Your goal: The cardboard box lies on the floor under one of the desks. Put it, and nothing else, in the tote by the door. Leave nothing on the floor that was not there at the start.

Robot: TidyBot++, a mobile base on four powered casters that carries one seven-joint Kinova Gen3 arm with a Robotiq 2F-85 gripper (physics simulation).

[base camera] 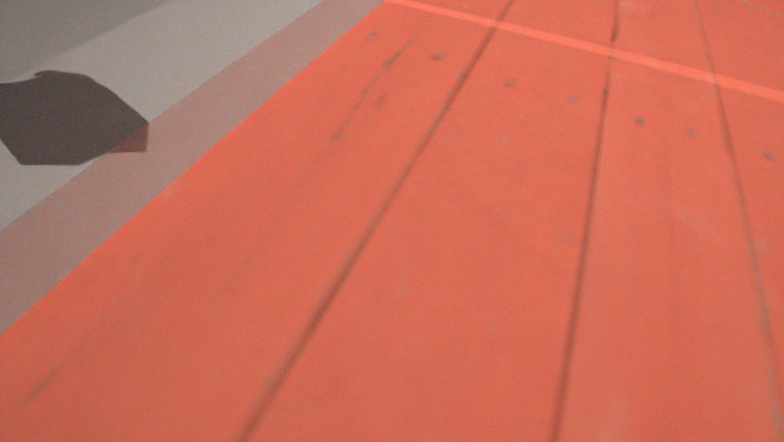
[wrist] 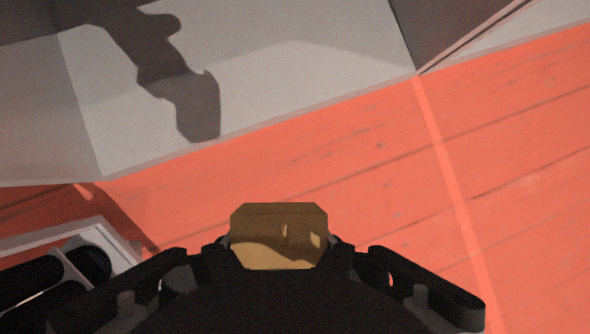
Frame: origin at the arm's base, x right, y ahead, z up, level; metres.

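Where they show: gripper, fingertip midpoint: [wrist: 279,241].
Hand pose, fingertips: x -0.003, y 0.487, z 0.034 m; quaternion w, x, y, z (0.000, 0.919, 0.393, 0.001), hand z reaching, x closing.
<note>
After its pixels a point has its place.
The cardboard box [wrist: 279,220] {x -0.021, y 0.504, z 0.068 m}, tan-brown and partly in shade, is between the fingers at the lower middle of the wrist view. My gripper [wrist: 279,241] {x -0.003, y 0.487, z 0.034 m} is shut on it, with a black finger at each side. The palm hides the near part of the box. The gripper and the box do not show in the base view. The tote does not show in either view.
A grey wall [base camera: 219,49] {x -0.174, y 0.627, z -0.320 m} [wrist: 300,75] {x -0.184, y 0.727, z -0.320 m} with dark shadows on it borders the orange-red plank floor [base camera: 439,247] {x 0.072, y 0.404, z -0.396 m} [wrist: 350,170] {x 0.097, y 0.677, z -0.396 m}. The wall has a corner at left in the wrist view. A dark panel [wrist: 455,22] {x -0.023, y 0.989, z -0.177 m} stands at upper right. Part of the robot's base [wrist: 107,240] {x -0.188, y 0.141, z -0.282 m} shows at lower left.
</note>
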